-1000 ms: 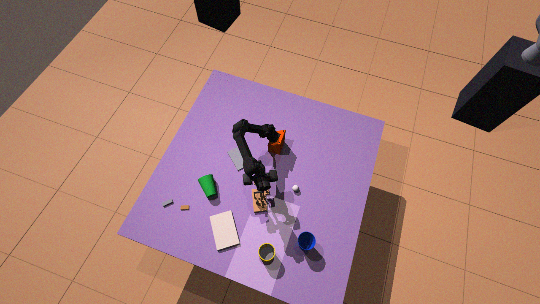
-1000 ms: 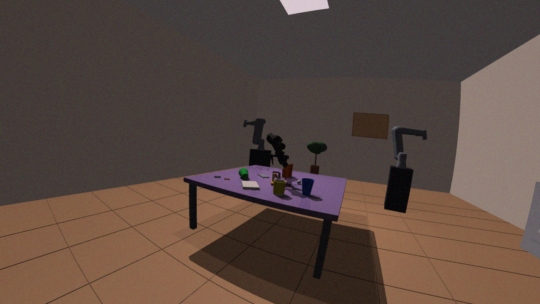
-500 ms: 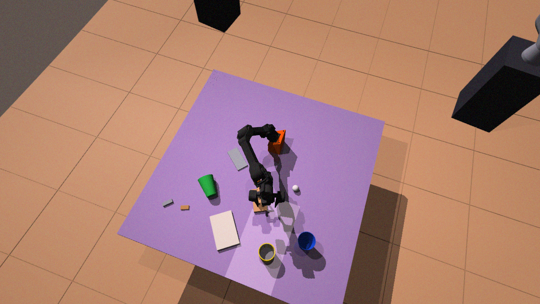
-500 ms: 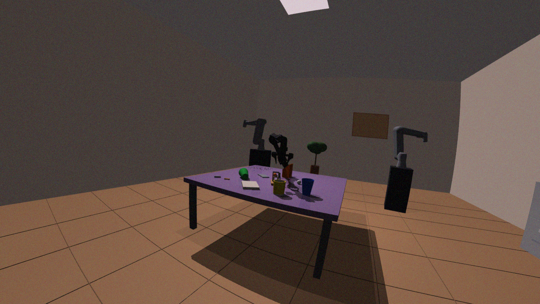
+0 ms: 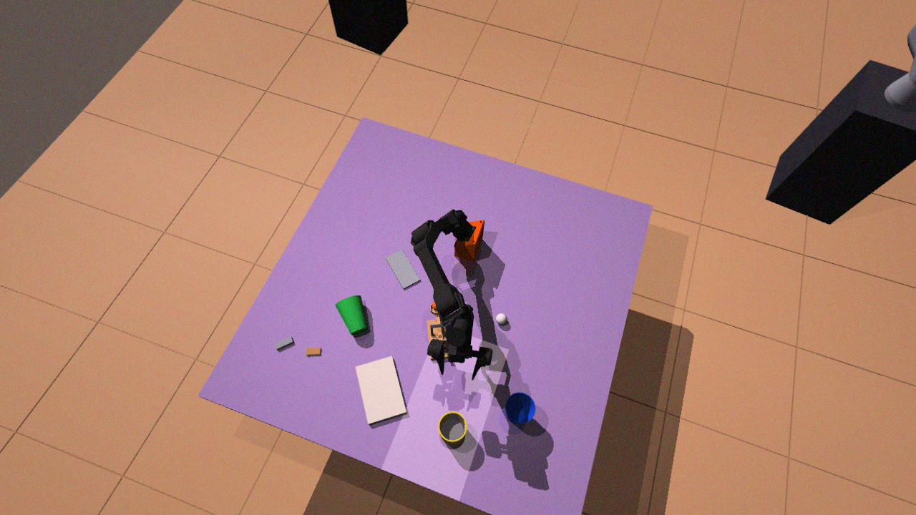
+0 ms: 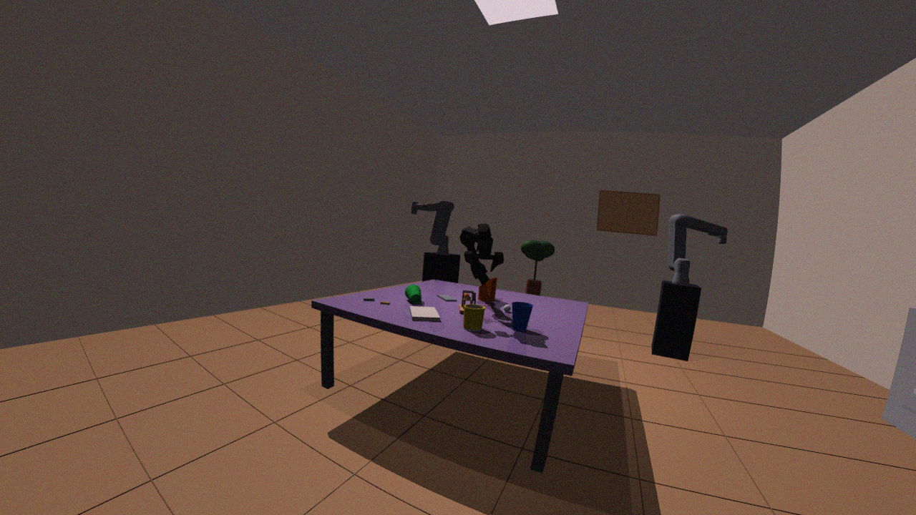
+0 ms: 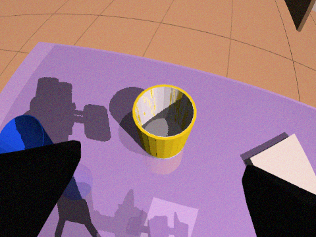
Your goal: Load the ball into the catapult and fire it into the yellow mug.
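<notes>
Now: gripper tip 23 cm past the orange ball, 21 cm to the left of it and 18 cm above it. The rest, counted from my gripper tip: yellow mug 11 cm ahead, 5 cm to the left, 22 cm below; tan wooden catapult 18 cm behind, 16 cm to the right, 19 cm below; blue mug 4 cm behind, 21 cm to the left, 22 cm below.
</notes>
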